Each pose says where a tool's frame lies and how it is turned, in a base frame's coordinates. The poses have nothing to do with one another.
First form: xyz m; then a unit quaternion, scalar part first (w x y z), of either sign.
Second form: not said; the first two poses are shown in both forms.
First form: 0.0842 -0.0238 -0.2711 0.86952 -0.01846 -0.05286 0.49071
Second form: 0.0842 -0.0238 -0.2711 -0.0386 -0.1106 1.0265
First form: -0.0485 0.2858 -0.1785 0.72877 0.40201 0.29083 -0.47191
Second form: -0.0485 0.2858 -0.1785 0.8856 0.6407 -1.0396
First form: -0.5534 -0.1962 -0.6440 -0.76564 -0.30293 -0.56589 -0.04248
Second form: -0.5534 -0.1962 -0.6440 0.6581 1.2294 0.0923
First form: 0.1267 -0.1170 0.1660 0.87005 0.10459 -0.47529 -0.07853
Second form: 0.1267 -0.1170 0.1660 0.2187 -0.9940 -0.1642
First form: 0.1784 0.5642 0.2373 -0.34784 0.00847 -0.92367 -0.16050
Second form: 0.1784 0.5642 0.2373 -0.0220 2.3951 0.4162
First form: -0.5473 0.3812 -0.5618 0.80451 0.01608 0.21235 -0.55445
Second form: -0.5473 0.3812 -0.5618 0.0344 0.4547 -1.1873
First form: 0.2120 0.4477 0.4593 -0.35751 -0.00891 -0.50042 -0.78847
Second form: 0.2120 0.4477 0.4593 0.0230 1.2916 2.0350
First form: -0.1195 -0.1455 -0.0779 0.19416 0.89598 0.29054 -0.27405
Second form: -0.1195 -0.1455 -0.0779 2.5125 0.8147 -0.7685
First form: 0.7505 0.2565 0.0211 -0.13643 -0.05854 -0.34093 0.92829
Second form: 0.7505 0.2565 0.0211 0.1695 0.9870 -2.6874
